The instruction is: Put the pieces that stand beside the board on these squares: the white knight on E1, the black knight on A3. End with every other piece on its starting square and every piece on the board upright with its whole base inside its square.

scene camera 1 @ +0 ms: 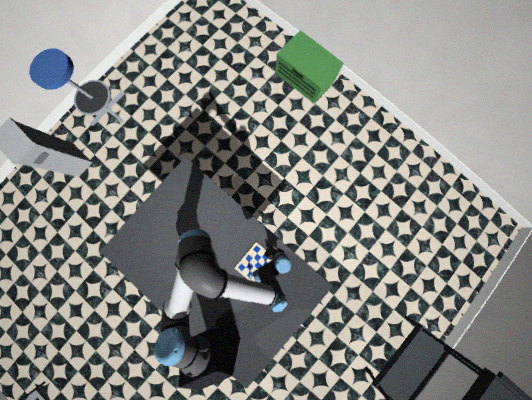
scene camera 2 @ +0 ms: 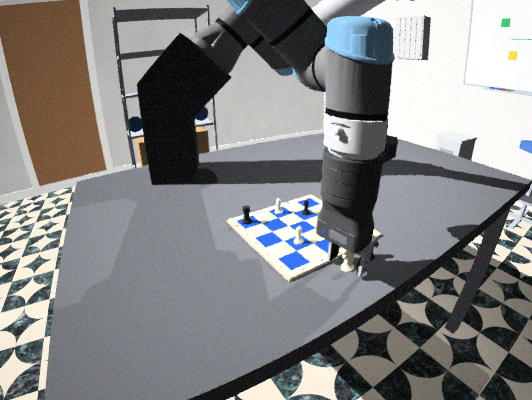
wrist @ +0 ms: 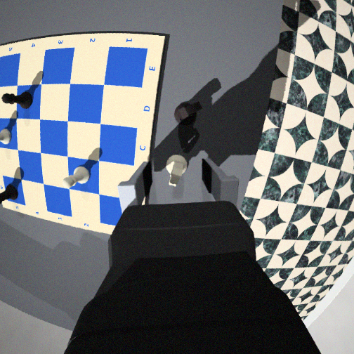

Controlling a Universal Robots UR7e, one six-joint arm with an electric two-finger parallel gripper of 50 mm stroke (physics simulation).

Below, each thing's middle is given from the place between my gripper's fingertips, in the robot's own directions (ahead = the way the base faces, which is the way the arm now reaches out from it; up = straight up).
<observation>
I see the chessboard (scene camera 2: 271, 235) 14 cm behind my hand and 1 cm below it.
</observation>
